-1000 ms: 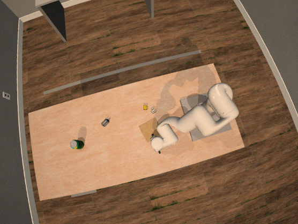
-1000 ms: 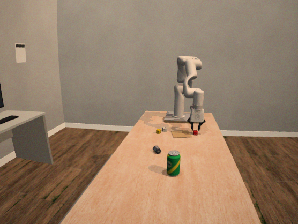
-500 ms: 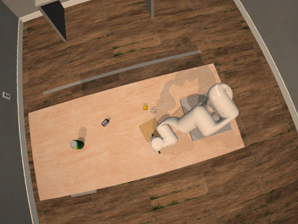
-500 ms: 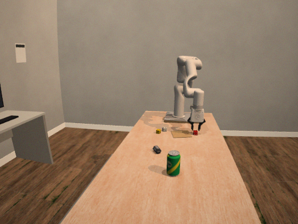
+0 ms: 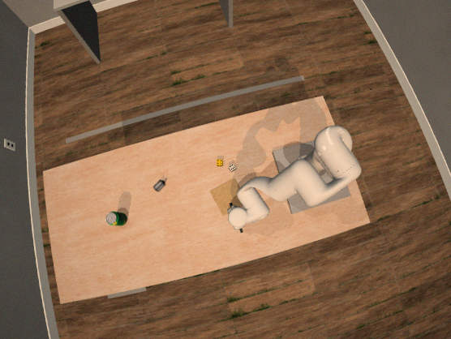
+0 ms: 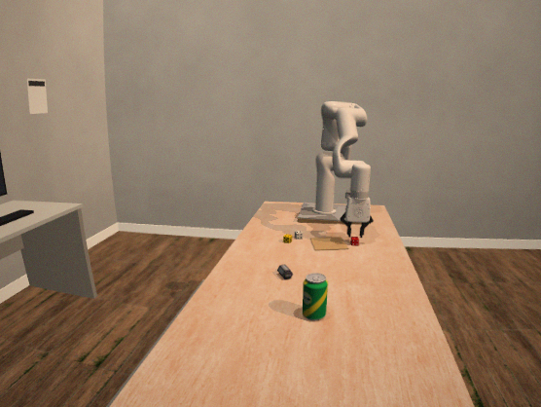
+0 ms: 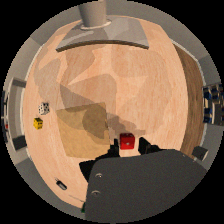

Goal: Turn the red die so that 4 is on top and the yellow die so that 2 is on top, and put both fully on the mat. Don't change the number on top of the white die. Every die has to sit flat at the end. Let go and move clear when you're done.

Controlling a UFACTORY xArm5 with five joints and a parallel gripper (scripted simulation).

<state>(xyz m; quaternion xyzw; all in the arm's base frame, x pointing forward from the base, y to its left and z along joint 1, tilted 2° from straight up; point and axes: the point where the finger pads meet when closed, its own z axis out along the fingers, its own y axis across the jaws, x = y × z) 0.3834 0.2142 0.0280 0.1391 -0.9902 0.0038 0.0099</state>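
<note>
The red die lies 40 mm below my hand. Also, from my hand: brown mat: 20 mm ahead, 110 mm to the right, 50 mm below; then yellow die: 50 mm ahead, 280 mm to the right, 40 mm below; then white die: 250 mm to the right, 40 mm below.
</note>
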